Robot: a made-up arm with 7 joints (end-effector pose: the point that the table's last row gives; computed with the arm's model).
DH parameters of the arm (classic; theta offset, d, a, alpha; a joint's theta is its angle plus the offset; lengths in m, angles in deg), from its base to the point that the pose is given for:
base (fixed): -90 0.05 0 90
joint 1: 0 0.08 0.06 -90
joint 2: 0 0.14 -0.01 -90
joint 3: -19.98 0 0.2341 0
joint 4: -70.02 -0.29 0.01 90
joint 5: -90 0.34 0.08 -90
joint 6: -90 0.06 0.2 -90
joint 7: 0 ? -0.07 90
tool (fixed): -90 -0.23 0 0
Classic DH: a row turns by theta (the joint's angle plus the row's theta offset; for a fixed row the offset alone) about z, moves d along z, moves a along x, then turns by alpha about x.
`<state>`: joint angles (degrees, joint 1 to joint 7).
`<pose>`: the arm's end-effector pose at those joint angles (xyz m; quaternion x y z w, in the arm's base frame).
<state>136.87 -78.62 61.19 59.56 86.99 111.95 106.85</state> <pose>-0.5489 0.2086 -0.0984 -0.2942 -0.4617 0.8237 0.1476</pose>
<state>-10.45 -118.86 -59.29 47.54 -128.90 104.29 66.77</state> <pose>0.3512 -0.0180 0.2911 0.9279 -0.2667 -0.2606 0.0007</pose>
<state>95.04 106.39 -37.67 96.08 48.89 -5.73 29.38</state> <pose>-0.0657 0.6683 0.4600 -0.3354 0.8806 0.3131 0.1183</pose>
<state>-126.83 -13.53 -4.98 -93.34 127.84 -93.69 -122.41</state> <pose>-0.6098 0.3017 -0.3841 0.0496 0.2596 -0.6250 0.7345</pose>
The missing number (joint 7, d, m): -0.04
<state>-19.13 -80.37 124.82 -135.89 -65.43 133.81 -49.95</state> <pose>0.0042 0.4036 -0.3079 0.0069 0.3396 0.3453 0.8749</pose>
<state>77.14 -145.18 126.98 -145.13 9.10 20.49 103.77</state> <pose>0.4354 -0.0661 0.3162 -0.4463 0.3635 -0.8159 0.0546</pose>
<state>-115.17 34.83 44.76 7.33 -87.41 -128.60 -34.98</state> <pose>-0.0579 -0.0724 -0.3110 -0.3849 -0.6108 0.3766 0.5805</pose>
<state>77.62 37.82 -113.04 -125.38 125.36 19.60 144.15</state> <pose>-0.0857 0.7250 0.2754 0.0480 -0.0211 0.9283 0.3682</pose>
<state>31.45 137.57 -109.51 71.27 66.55 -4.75 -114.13</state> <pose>-0.4637 -0.7356 0.3599 -0.1172 0.5957 0.2806 0.7435</pose>
